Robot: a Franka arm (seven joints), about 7 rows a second.
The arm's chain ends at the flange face. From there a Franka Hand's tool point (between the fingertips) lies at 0.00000 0.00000 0.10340 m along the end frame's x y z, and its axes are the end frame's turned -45 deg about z.
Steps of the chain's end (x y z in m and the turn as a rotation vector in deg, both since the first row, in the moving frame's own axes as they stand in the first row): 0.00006 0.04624 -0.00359 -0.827 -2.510 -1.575; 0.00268 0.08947 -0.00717 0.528 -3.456 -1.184; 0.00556 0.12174 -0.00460 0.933 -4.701 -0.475; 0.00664 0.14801 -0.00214 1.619 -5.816 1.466; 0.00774 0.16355 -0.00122 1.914 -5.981 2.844; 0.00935 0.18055 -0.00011 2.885 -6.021 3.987; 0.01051 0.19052 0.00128 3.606 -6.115 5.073; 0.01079 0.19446 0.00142 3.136 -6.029 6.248
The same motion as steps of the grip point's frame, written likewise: -0.03694 0.03065 -0.00370 1.190 -2.360 -1.575; -0.06516 0.06012 -0.00736 2.817 -2.070 -1.184; -0.08698 0.08285 -0.00496 3.984 -2.664 -0.475; -0.10519 0.09982 -0.00271 5.257 -2.968 1.466; -0.11510 0.11094 -0.00184 5.583 -2.876 2.844; -0.12465 0.12281 -0.00081 6.297 -2.217 3.987; -0.12993 0.12965 0.00049 6.874 -1.774 5.073; -0.13291 0.13329 0.00069 6.481 -2.046 6.248
